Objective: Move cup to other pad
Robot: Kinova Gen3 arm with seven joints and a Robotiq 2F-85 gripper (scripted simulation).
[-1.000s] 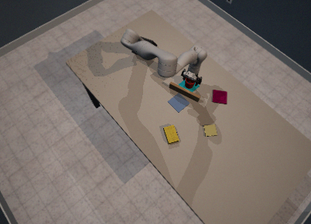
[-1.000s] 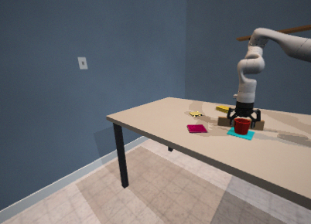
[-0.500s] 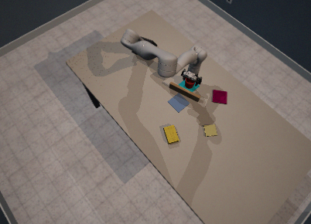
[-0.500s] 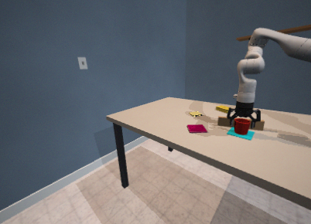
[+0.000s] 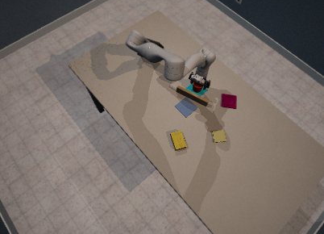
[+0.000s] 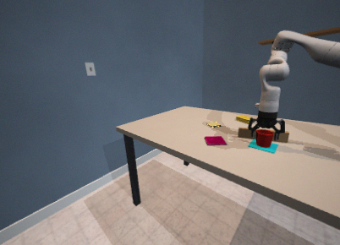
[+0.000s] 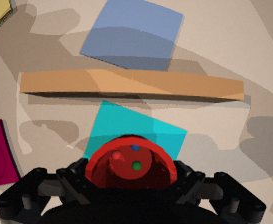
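Right now my hand is 20 mm above the red cup. From my hand the other things lie so: wooden rail 80 mm to the right, 30 mm below, 20 mm ahead; then teal pad 50 mm below; then blue pad 160 mm to the right, 50 mm below, 50 mm ahead.
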